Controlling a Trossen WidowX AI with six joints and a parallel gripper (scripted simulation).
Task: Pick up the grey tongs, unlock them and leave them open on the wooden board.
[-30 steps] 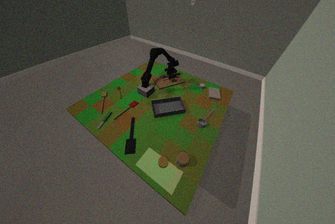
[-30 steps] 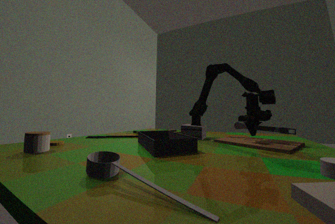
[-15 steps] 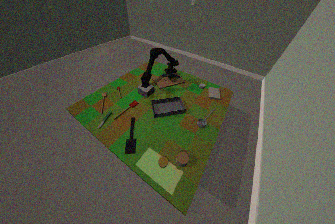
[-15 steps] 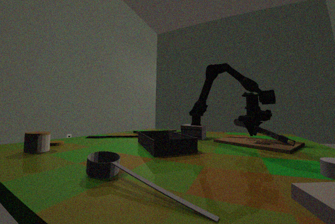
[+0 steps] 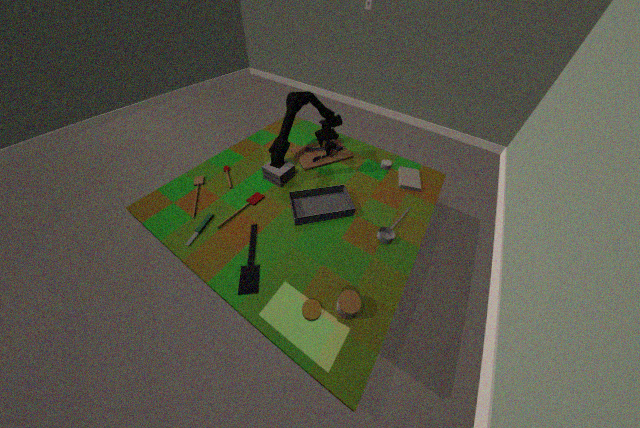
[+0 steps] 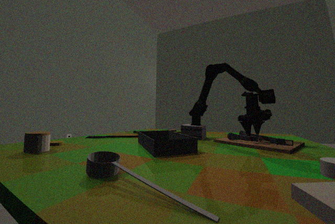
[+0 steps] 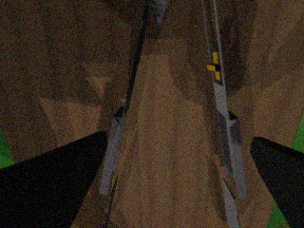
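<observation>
The wooden board lies 4 cm below my gripper tip, 2 cm to the left of it and 2 cm behind it. From my gripper tip the other things lie so: black spatula: 82 cm to the right, 4 cm below, 1 cm ahead; then red spatula: 59 cm to the right, 19 cm behind, 4 cm below; then roasting tin: 42 cm to the right, 16 cm ahead, 2 cm below.
</observation>
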